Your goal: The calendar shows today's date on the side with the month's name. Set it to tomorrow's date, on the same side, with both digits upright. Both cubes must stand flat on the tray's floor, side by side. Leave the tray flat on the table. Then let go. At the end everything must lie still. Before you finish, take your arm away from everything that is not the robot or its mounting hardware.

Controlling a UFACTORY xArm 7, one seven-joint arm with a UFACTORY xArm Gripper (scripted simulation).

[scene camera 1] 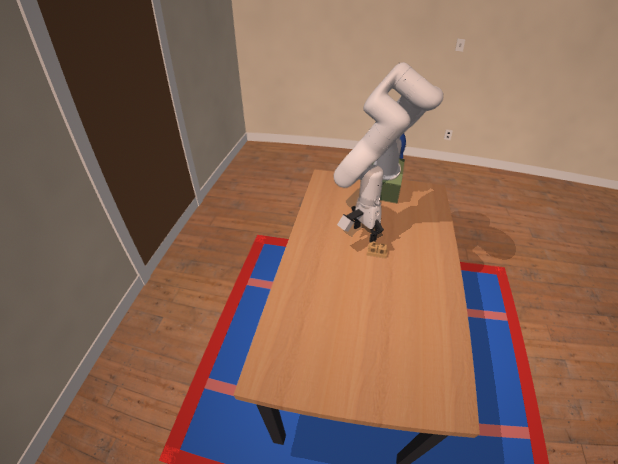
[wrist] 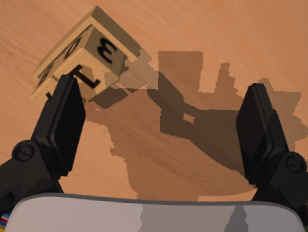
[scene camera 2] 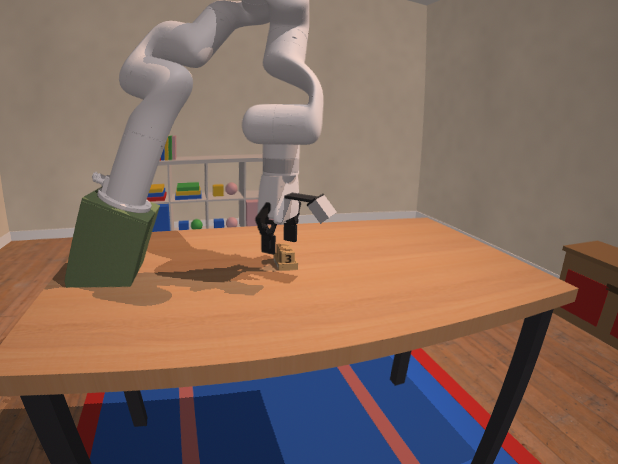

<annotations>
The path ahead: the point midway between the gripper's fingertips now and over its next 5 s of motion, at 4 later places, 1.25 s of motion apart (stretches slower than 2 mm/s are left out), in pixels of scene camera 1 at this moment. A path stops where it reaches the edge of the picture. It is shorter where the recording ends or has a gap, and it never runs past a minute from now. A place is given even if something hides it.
The gripper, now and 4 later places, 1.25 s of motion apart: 364, 234; 363, 228; 364, 224; 365, 217; 372, 222
</annotations>
